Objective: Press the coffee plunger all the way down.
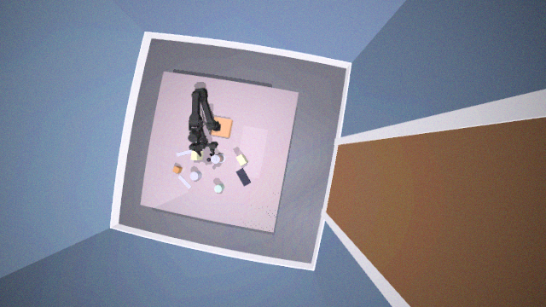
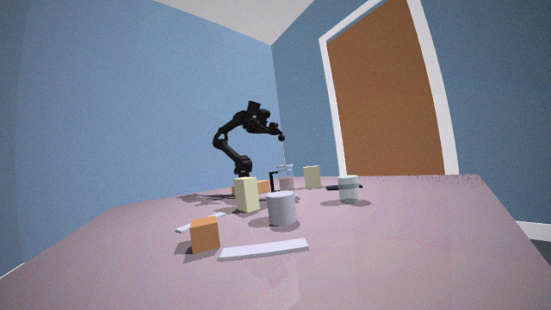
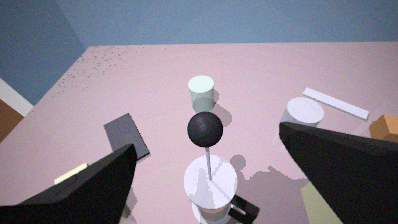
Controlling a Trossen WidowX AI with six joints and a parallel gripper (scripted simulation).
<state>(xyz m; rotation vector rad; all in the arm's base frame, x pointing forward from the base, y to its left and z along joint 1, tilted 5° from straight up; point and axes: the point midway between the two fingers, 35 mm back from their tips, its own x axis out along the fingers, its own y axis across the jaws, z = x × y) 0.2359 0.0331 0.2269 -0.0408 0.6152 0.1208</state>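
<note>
Right now my gripper tip is 2 cm short of the coffee press, 1 cm to the left of it and 16 cm above it. Round my gripper tip: dark bar: 18 cm ahead, 22 cm to the left, 28 cm below; then grey cylinder: 19 cm ahead, 20 cm to the right, 25 cm below; then pale green cylinder: 28 cm ahead, 2 cm to the left, 24 cm below.
</note>
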